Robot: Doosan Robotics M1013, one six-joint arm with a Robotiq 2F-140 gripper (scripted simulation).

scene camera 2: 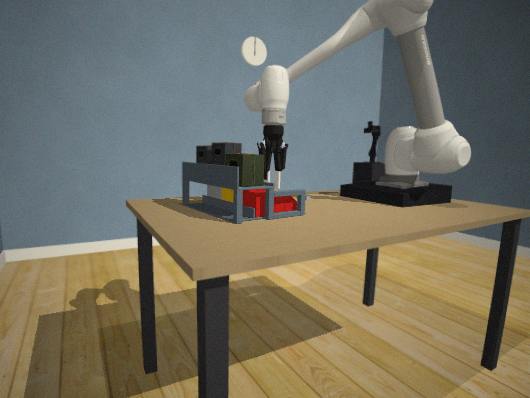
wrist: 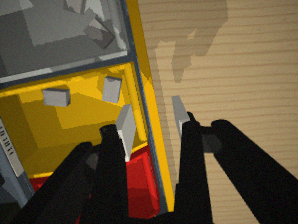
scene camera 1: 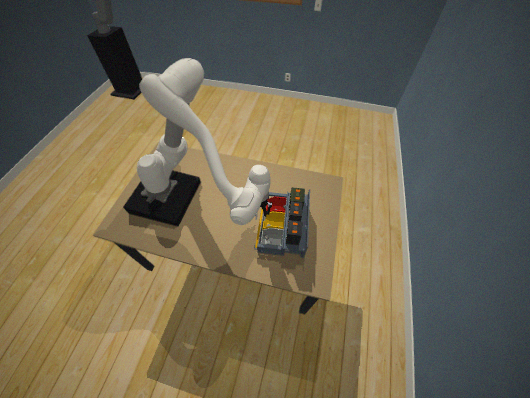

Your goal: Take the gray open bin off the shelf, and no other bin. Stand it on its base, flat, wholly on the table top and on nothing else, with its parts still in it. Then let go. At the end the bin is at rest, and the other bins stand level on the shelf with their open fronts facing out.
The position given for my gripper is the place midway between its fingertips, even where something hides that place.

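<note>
There is a red bin (scene camera 2: 255,198) that I can see. I can also see my gripper (scene camera 2: 271,188), and the wrist view (wrist: 153,112) shows the gripper too.
</note>
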